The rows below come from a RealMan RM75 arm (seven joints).
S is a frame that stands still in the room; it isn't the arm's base.
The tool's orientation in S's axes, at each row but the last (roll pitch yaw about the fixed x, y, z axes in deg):
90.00, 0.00, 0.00
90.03, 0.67, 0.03
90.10, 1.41, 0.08
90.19, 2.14, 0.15
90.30, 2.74, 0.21
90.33, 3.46, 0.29
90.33, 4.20, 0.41
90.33, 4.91, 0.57
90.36, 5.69, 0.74
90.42, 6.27, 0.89
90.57, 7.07, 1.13
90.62, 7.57, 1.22
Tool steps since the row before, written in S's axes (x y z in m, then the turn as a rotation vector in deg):
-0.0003, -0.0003, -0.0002, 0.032, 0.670, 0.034
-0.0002, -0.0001, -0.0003, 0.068, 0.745, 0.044
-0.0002, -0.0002, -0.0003, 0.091, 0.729, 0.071
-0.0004, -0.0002, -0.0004, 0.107, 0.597, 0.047
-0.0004, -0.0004, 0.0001, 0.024, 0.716, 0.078
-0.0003, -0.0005, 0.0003, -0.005, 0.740, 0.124
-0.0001, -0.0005, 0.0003, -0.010, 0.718, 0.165
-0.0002, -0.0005, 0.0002, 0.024, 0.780, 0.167
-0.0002, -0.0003, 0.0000, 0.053, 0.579, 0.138
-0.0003, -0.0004, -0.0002, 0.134, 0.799, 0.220
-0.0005, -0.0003, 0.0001, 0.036, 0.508, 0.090
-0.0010, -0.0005, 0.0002, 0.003, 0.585, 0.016
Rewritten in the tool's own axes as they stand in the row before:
-0.0003, -0.0002, 0.0003, 0.032, 0.034, -0.670
-0.0002, -0.0003, 0.0001, 0.068, 0.044, -0.745
-0.0002, -0.0003, 0.0002, 0.090, 0.072, -0.729
-0.0004, -0.0004, 0.0002, 0.107, 0.049, -0.597
-0.0004, 0.0001, 0.0004, 0.023, 0.075, -0.716
-0.0003, 0.0003, 0.0005, -0.009, 0.119, -0.741
-0.0001, 0.0003, 0.0005, -0.017, 0.160, -0.719
-0.0002, 0.0002, 0.0005, 0.017, 0.165, -0.781
-0.0002, 0.0000, 0.0003, 0.046, 0.140, -0.579
-0.0003, -0.0002, 0.0004, 0.121, 0.229, -0.799
-0.0005, 0.0000, 0.0003, 0.035, 0.090, -0.508
-0.0010, 0.0001, 0.0005, 0.013, 0.012, -0.585

